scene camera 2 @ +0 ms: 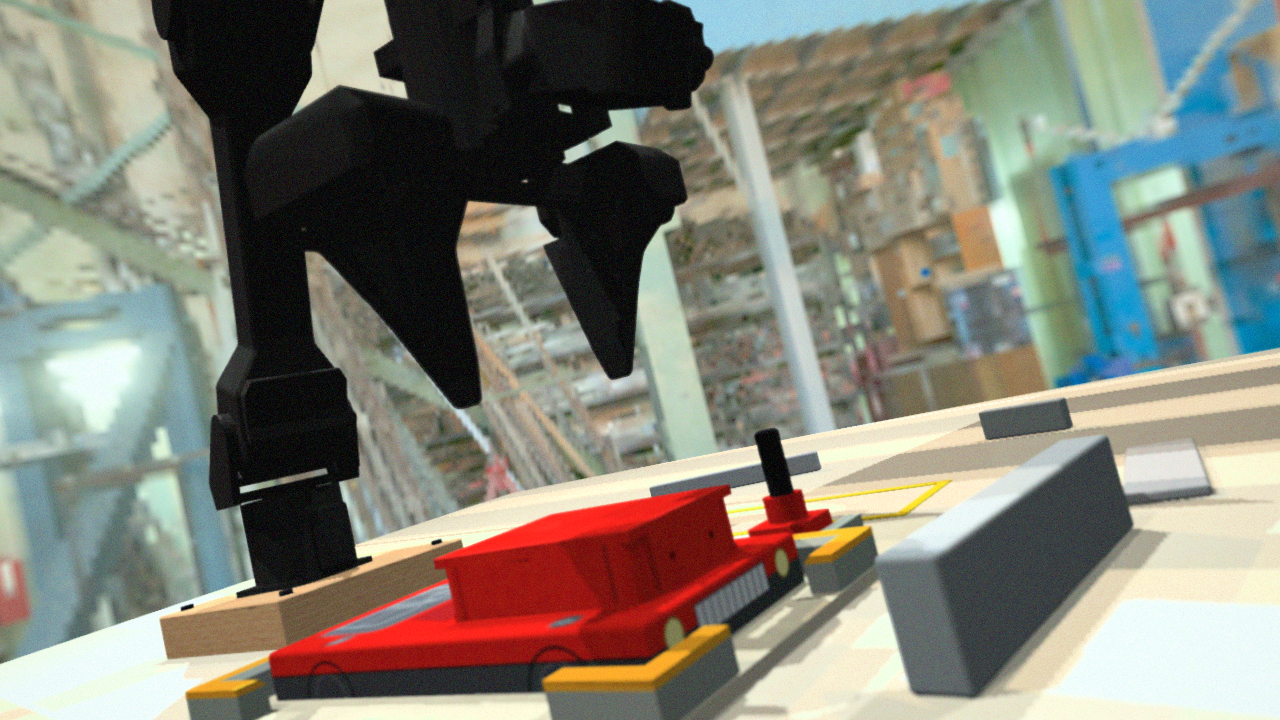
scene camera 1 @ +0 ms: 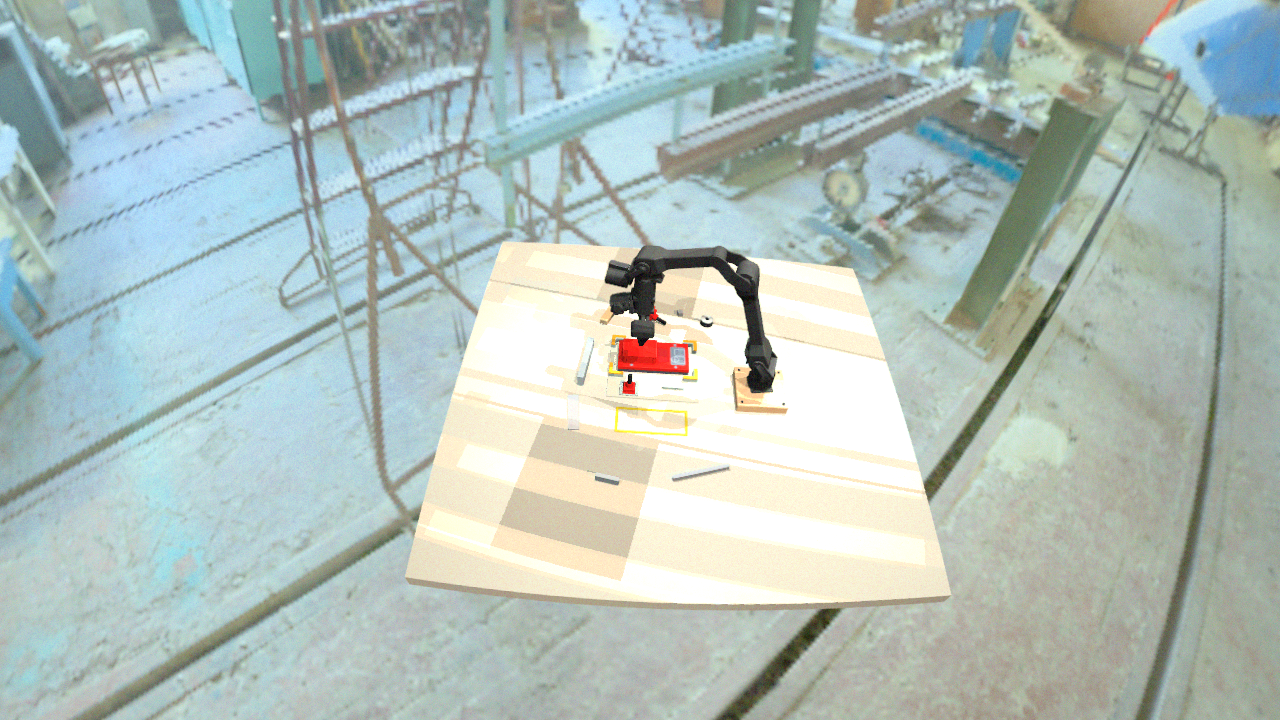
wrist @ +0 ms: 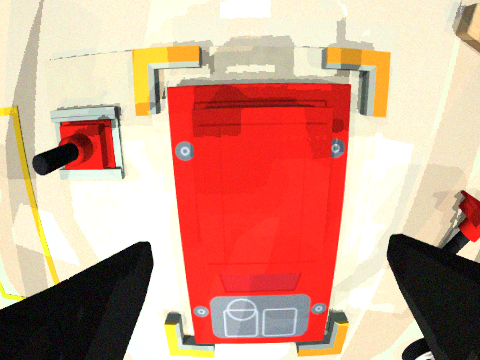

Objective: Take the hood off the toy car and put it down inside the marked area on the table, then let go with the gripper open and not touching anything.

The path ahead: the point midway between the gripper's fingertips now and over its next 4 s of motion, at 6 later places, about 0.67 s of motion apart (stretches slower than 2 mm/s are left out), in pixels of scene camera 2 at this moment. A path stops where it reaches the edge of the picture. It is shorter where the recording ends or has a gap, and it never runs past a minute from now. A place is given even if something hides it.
My gripper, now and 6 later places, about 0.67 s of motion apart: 553,390; 561,426; 570,461; 576,497; 581,523; 587,549; 588,555
